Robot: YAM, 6 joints.
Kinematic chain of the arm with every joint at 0, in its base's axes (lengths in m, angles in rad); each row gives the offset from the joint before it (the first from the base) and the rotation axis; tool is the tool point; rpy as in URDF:
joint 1: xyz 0 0 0.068 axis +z
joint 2: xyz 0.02 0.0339 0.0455 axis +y
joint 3: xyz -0.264 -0.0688 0 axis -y
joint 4: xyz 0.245 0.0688 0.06 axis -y
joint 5: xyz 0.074 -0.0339 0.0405 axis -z
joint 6: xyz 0.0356 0 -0.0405 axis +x
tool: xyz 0 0 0 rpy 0 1.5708 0
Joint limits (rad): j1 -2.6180..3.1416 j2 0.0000..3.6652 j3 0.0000..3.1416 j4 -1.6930..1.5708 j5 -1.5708..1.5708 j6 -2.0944..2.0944
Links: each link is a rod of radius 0.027 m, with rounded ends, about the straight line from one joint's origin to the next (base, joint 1, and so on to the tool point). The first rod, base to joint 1, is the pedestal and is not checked.
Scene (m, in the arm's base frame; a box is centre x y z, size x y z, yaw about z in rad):
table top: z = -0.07
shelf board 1: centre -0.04 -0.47 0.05 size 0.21 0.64 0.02 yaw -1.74
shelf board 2: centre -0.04 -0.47 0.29 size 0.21 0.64 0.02 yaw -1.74
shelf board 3: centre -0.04 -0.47 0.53 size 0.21 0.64 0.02 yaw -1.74
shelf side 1: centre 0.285 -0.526 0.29 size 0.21 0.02 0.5 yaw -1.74
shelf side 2: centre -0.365 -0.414 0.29 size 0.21 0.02 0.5 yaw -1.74
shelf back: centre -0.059 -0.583 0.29 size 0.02 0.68 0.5 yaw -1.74
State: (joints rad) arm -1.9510 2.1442 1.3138 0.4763 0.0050 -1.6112
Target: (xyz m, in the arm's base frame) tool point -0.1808 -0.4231 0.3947
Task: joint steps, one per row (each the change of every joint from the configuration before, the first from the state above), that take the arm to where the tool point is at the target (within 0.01 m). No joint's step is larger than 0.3 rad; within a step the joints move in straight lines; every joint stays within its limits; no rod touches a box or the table.
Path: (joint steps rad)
1: -0.0472 -0.2180 -0.2416 -0.0695 0.0073 0.0000
2: -0.0473 -0.2179 -0.2416 -0.0694 0.0074 0.0000
3: -0.0472 -0.2180 -0.2415 -0.0695 0.0073 0.0000
4: -0.0269 -0.1758 0.1848 0.0770 0.0042 0.0000
5: -0.0269 -0.1758 0.1849 0.0771 0.0042 0.0000
6: 0.0575 0.2512 0.2279 0.0451 -0.0096 0.0000
7: 0.0574 0.2512 0.2279 0.0451 -0.0096 0.0000
8: 0.0575 0.2512 0.2279 0.0451 -0.0096 0.0000

